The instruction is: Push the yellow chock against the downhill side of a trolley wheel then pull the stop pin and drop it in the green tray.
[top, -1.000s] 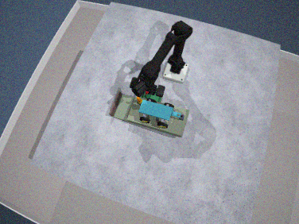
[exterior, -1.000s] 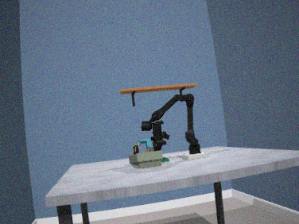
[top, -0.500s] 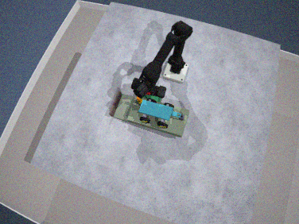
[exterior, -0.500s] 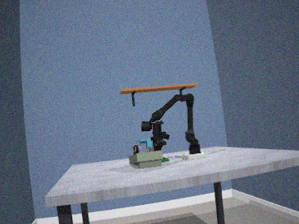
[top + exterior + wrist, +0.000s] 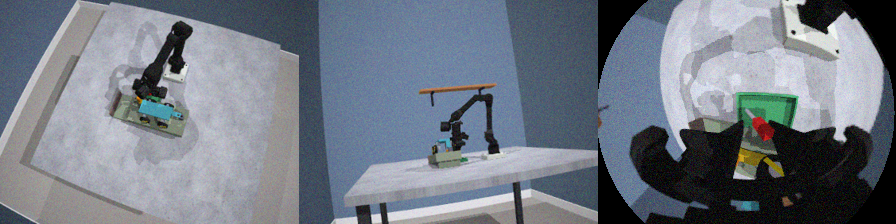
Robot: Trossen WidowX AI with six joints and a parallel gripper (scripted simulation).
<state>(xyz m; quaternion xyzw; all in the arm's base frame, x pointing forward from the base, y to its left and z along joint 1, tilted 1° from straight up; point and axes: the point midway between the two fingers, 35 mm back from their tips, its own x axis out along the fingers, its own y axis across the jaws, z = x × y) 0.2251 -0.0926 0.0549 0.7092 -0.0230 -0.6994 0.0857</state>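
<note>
My gripper tip is 1 cm above the red-headed stop pin. The rest, counted from my gripper tip: brown ramp lip 16 cm to the right, 12 cm ahead, 2 cm below; trolley 11 cm ahead, 9 cm to the left, 6 cm above; yellow chock 6 cm ahead, 3 cm above.
</note>
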